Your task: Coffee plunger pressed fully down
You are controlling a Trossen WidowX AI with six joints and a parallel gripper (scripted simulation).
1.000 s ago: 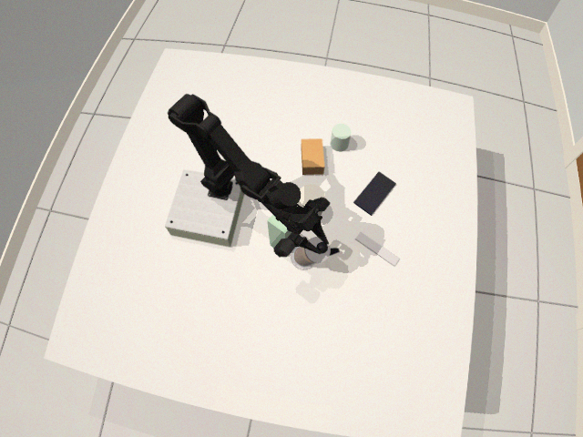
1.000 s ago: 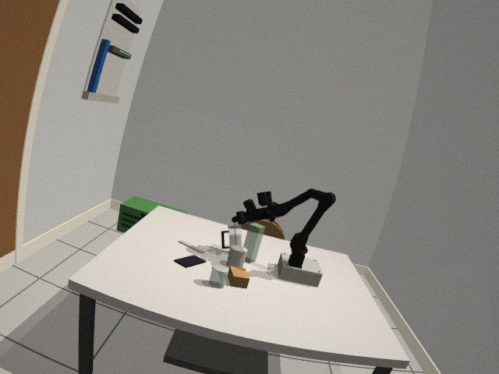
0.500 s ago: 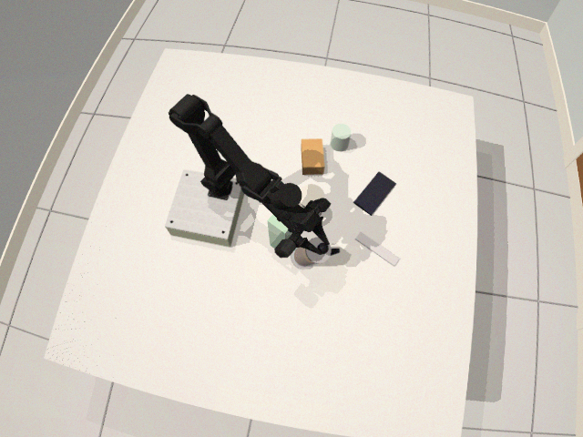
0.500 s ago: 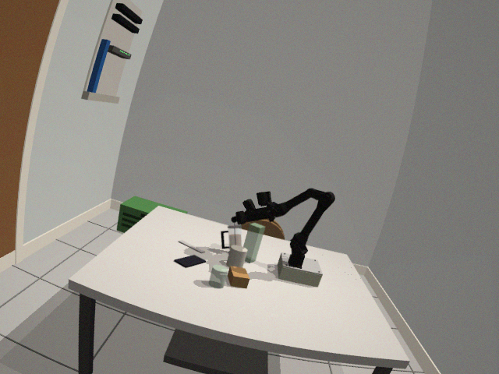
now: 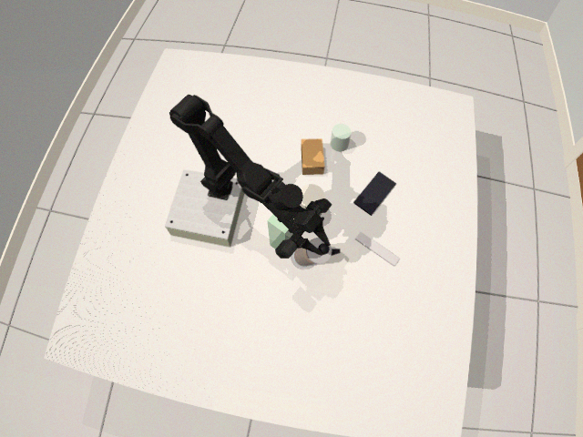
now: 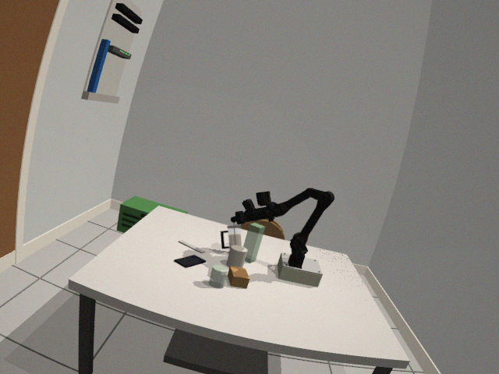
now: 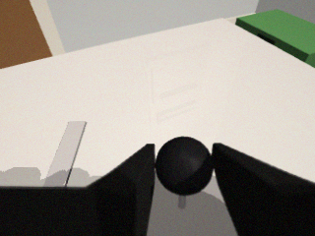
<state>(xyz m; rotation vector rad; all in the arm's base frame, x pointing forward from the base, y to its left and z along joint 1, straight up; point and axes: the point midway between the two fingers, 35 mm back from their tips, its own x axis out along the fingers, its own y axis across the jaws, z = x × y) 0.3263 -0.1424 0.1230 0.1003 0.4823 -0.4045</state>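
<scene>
The glass coffee press is 9 cm below my gripper tip, 2 cm to the left of it and 2 cm behind it. From my gripper tip the other things lie so: pale green box (13 cm behind, 8 cm below, 5 cm to the left).
</scene>
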